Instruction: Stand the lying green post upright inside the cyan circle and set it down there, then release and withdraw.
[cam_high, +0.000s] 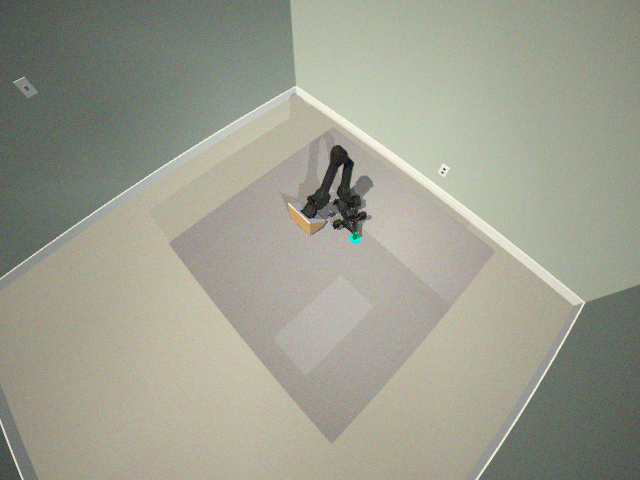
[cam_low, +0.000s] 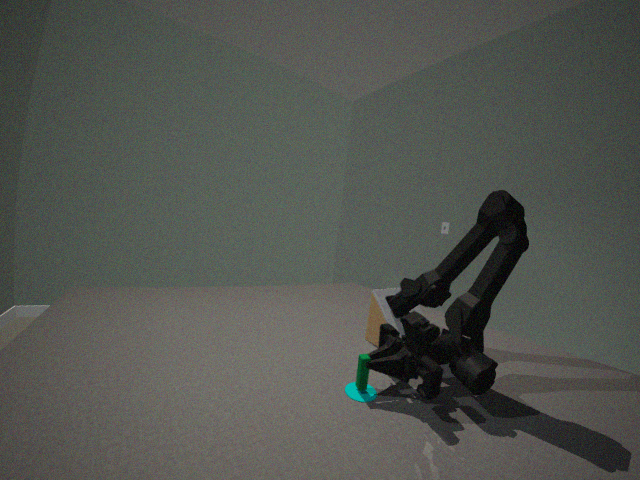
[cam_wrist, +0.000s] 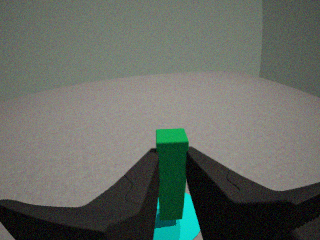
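The cyan circle is 60 mm below my gripper tip. Also, from my gripper tip: green post: 20 mm below.
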